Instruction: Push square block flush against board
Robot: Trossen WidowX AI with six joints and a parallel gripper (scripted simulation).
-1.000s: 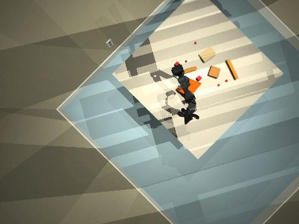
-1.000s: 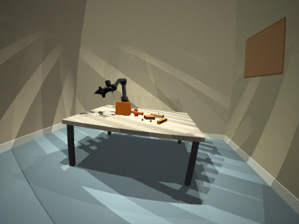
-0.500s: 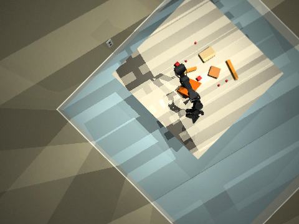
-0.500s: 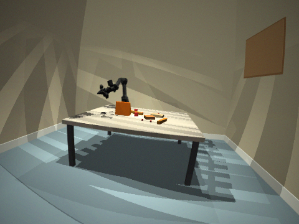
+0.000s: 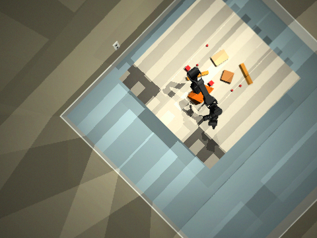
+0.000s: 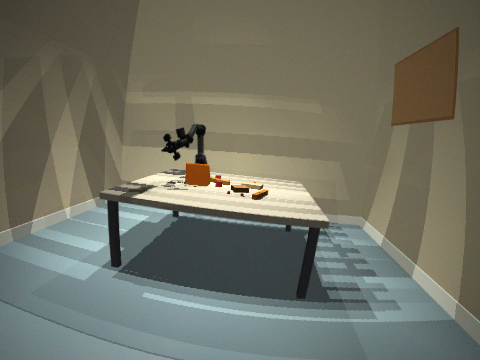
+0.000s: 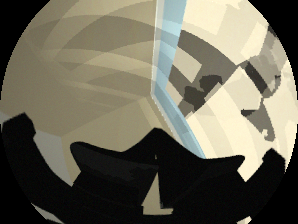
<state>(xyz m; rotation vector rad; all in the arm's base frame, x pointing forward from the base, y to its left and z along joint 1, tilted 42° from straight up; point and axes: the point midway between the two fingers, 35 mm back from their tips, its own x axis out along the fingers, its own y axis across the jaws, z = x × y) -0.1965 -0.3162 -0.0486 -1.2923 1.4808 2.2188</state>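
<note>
Right now the orange square block is 530 mm ahead of my gripper tip, 160 mm to the left of it and 230 mm below it. From my gripper tip the other things lie so: pale tan slab (630 mm ahead, 330 mm to the left, 230 mm below).
</note>
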